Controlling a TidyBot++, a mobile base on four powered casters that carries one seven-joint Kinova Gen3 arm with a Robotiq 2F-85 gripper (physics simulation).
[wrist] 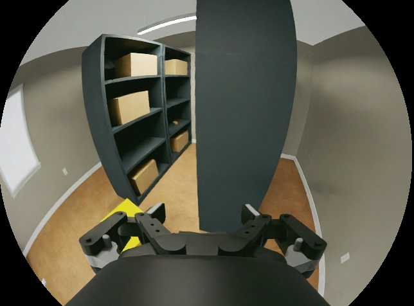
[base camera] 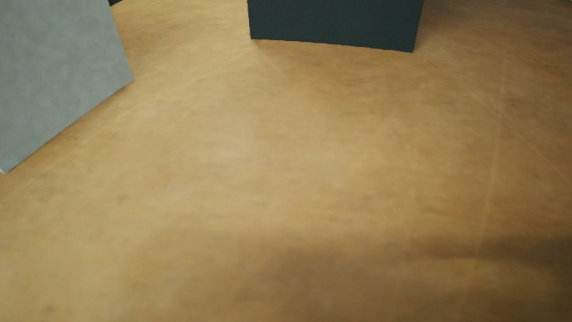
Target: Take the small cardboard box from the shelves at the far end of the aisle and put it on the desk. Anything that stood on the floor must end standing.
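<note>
A very small cardboard box lies on the second shelf from the bottom in the far section of the left shelves, seen in the wrist view. My gripper is open with nothing between its fingers. It is well short of those shelves, at the mouth of the aisle. The desk does not show in either view.
A tall dark shelf end stands close ahead, right of the aisle. A grey block with a yellow top stands close on the left, partly behind the gripper in the wrist view. Larger cartons sit on the left shelves.
</note>
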